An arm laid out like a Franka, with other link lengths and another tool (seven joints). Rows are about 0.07 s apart.
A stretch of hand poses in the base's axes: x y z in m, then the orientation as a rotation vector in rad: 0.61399, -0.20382, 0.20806, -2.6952, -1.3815, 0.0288; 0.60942, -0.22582, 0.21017, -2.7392, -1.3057, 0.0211; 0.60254, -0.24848, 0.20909, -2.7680, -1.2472, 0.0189; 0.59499, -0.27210, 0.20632, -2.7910, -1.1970, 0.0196; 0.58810, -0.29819, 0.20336, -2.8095, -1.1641, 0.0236; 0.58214, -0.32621, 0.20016, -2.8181, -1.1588, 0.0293; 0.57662, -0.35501, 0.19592, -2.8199, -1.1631, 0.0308; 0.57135, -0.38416, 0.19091, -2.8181, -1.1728, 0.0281; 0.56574, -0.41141, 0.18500, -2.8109, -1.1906, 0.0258; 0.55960, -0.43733, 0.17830, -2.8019, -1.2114, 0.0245
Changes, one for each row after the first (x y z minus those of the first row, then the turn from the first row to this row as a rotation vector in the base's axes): -0.00457, -0.02200, 0.00211, -0.0048, -0.0045, -0.0577; -0.01145, -0.04466, 0.00103, -0.0068, -0.0045, -0.1006; -0.01900, -0.06828, -0.00174, -0.0089, -0.0027, -0.1369; -0.02589, -0.09437, -0.00470, -0.0147, -0.0012, -0.1613; -0.03185, -0.12239, -0.00790, -0.0219, -0.0003, -0.1664; -0.03737, -0.15119, -0.01214, -0.0252, -0.0011, -0.1642; -0.04264, -0.18034, -0.01715, -0.0260, -0.0039, -0.1580; -0.04825, -0.20759, -0.02306, -0.0251, -0.0060, -0.1455; -0.05439, -0.23351, -0.02976, -0.0242, -0.0074, -0.1308
